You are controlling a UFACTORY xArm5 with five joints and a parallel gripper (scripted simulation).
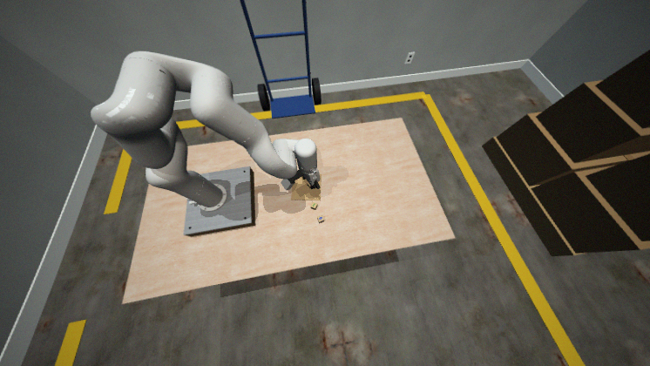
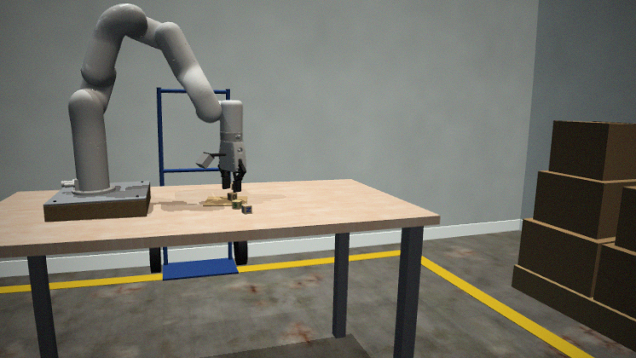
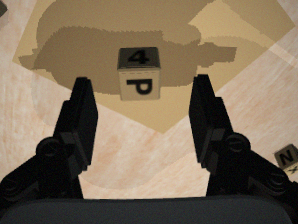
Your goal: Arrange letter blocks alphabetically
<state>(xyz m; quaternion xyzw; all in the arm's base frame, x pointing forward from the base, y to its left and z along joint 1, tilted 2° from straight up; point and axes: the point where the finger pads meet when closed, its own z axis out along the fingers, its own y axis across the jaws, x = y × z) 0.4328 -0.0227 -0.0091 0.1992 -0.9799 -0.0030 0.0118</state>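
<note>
The tan mat is 5 cm below my hand and 2 cm behind it. From my hand the other things lie so: block (21 cm to the left, 6 cm ahead, 4 cm below).
</note>
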